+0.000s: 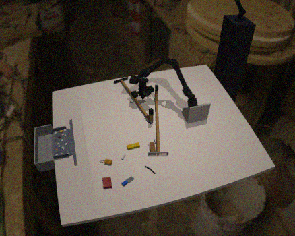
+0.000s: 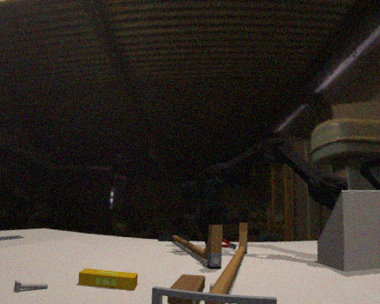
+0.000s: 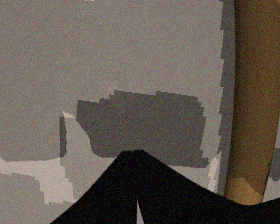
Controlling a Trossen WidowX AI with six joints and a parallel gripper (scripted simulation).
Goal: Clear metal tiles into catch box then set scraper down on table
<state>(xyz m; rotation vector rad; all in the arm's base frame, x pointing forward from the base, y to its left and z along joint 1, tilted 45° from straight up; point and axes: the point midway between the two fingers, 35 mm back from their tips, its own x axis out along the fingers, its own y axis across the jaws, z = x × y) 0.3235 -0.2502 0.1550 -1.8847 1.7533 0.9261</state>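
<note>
My gripper tip is 60 mm short of the long scraper, 40 mm below it and 20 mm to the left of it. Round my gripper tip: yellow block (450 mm to the left, 190 mm ahead, 10 mm below); long wooden scraper (280 mm to the left, 40 mm behind, 40 mm above); red-handled tool (130 mm to the right, 90 mm behind, 10 mm below).
</note>
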